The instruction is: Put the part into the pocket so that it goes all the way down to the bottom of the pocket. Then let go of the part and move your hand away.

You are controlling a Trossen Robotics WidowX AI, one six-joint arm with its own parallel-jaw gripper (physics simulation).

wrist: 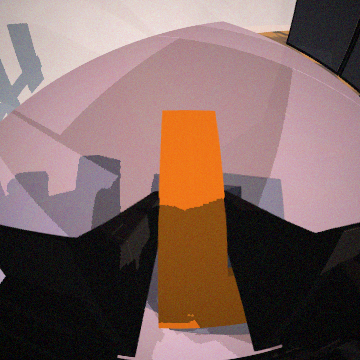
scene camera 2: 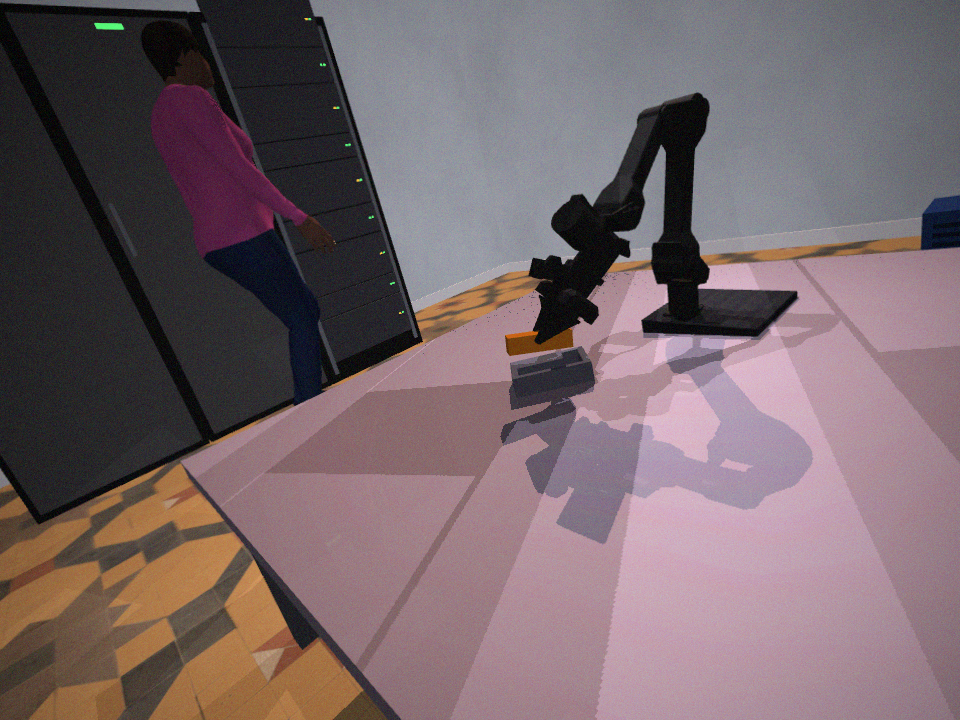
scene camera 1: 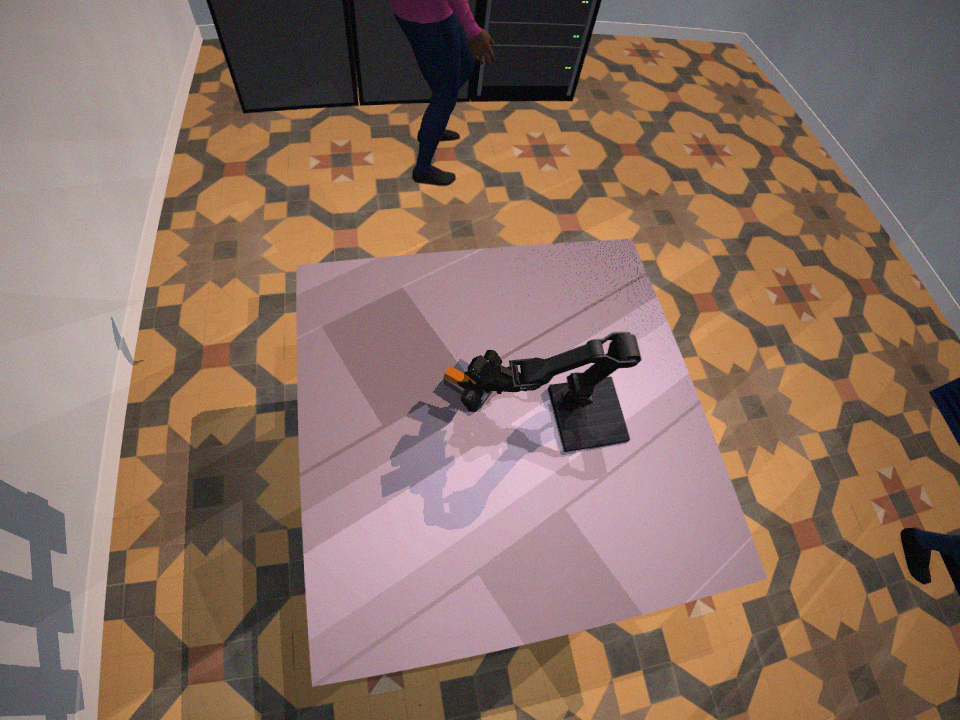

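Seen in the pictures: gripper, fingertip midpoint: [wrist: 189, 198] [scene camera 2: 534, 341] [scene camera 1: 460, 379]; arm's base, origin of the base link: [scene camera 2: 683, 310] [scene camera 1: 574, 398].
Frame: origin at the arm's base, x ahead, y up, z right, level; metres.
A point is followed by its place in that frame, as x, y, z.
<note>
The orange part [scene camera 1: 455, 375] @(0.348, 0.087, 0.158) [scene camera 2: 521, 343] @(0.362, 0.077, 0.158) [wrist: 189, 155] @(0.345, 0.087, 0.162) is a long bar, held between the fingers of my black gripper [scene camera 1: 467, 377] @(0.334, 0.070, 0.150) [scene camera 2: 542, 336] @(0.334, 0.070, 0.150) [wrist: 189, 198] @(0.334, 0.070, 0.150), which is shut on it. The grey block with the pocket [scene camera 2: 552, 378] @(0.329, -0.002, 0.134) [wrist: 266, 194] @(0.299, 0.012, 0.216) stands on the table top. In scene camera 2 the bar shows above and behind the block, with a narrow strip of table between them. In the wrist view the bar hides much of the block, and parts of it show beside the bar. The pocket's inside is mostly hidden there. In scene camera 1 the bar and gripper largely cover the block.
The pink table top [scene camera 1: 542, 604] @(0.338, -0.024, -0.509) [scene camera 2: 697, 620] @(0.702, -0.024, -0.185) [wrist: 320, 150] @(0.258, -0.024, 0.363) carries the arm's dark base plate [scene camera 1: 593, 426] @(-0.020, -0.006, -0.104) [scene camera 2: 744, 306] @(-0.023, -0.007, -0.106). Shadows of the arm fall across the table. A person in a pink top [scene camera 1: 440, 69] [scene camera 2: 205, 170] stands by dark cabinets [scene camera 1: 286, 54] [scene camera 2: 85, 232] beyond the table.
</note>
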